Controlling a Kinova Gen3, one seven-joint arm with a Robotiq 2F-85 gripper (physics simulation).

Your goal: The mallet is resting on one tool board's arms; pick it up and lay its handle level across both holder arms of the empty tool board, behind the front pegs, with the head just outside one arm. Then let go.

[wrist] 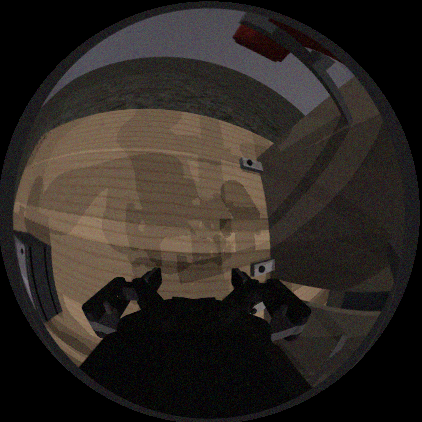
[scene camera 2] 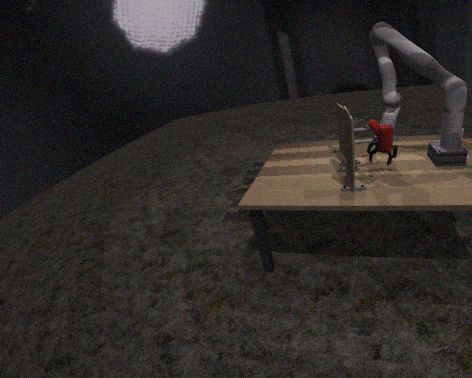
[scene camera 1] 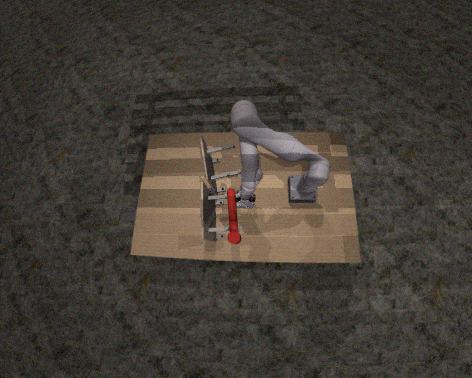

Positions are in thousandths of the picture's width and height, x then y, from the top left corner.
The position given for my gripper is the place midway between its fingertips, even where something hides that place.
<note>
My gripper (wrist: 463,655) is open, holding nothing. Further things: a tool board (wrist: 790,456) and a tool board (wrist: 781,788).
</note>
